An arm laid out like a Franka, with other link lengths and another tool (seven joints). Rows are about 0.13 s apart.
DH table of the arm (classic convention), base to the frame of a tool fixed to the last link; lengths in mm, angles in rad. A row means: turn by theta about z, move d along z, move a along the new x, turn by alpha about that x. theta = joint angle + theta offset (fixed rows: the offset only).
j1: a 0; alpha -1.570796; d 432.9; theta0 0
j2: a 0; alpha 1.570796; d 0; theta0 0
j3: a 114.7; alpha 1.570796; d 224.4; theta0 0
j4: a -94.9; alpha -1.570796; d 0; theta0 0
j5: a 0; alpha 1.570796; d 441.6; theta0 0
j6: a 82.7; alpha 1.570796; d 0; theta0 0
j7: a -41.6; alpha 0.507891; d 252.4; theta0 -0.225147
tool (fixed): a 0; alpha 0; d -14.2; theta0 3.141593
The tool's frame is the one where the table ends.
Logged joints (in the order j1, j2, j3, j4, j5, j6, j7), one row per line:
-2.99, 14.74, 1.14, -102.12, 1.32, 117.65, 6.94
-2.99, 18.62, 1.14, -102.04, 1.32, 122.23, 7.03
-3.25, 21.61, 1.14, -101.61, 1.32, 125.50, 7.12
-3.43, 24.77, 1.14, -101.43, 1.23, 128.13, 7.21
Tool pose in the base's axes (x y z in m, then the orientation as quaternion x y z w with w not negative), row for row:
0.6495, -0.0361, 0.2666, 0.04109, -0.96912, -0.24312, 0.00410
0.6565, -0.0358, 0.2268, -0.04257, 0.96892, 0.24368, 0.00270
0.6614, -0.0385, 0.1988, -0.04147, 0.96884, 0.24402, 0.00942
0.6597, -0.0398, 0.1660, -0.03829, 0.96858, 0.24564, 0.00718
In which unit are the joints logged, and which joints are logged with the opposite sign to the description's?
The joints are logged in degrees. Opposite sign: j5.
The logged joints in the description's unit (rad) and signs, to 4 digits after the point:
-0.0522, 0.2573, 0.0199, -1.7823, -0.0230, 2.0534, 0.1211
-0.0522, 0.3250, 0.0199, -1.7809, -0.0230, 2.1333, 0.1227
-0.0567, 0.3772, 0.0199, -1.7734, -0.0230, 2.1904, 0.1243
-0.0599, 0.4323, 0.0199, -1.7703, -0.0215, 2.2363, 0.1258

